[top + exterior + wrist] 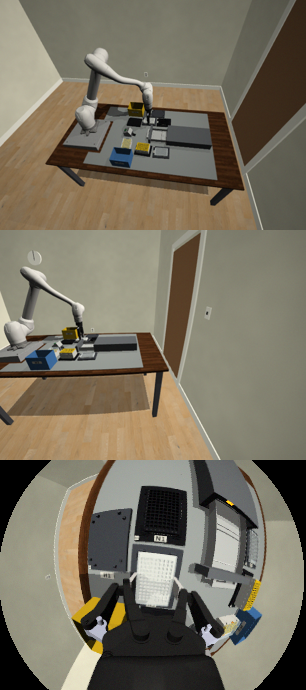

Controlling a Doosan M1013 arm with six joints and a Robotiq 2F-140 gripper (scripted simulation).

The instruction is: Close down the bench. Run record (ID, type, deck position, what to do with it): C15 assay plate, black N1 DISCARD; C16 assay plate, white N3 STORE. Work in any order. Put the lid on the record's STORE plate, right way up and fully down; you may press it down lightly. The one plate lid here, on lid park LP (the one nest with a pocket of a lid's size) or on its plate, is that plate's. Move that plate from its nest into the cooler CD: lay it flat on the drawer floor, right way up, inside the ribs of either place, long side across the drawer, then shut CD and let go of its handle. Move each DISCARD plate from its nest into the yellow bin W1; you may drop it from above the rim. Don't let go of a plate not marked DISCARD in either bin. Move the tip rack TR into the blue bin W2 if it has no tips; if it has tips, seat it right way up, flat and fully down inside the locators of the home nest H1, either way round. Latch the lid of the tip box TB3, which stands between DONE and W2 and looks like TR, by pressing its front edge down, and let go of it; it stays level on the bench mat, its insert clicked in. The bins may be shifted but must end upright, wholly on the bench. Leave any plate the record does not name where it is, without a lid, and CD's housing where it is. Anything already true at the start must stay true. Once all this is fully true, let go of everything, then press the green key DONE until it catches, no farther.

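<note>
Right now my hand is 1 cm above the plate lid. From my hand the other things lie so: grey nest: 3 cm below; white plate: 2 cm below; black plate: 17 cm ahead, 3 cm to the right, 2 cm below.
</note>
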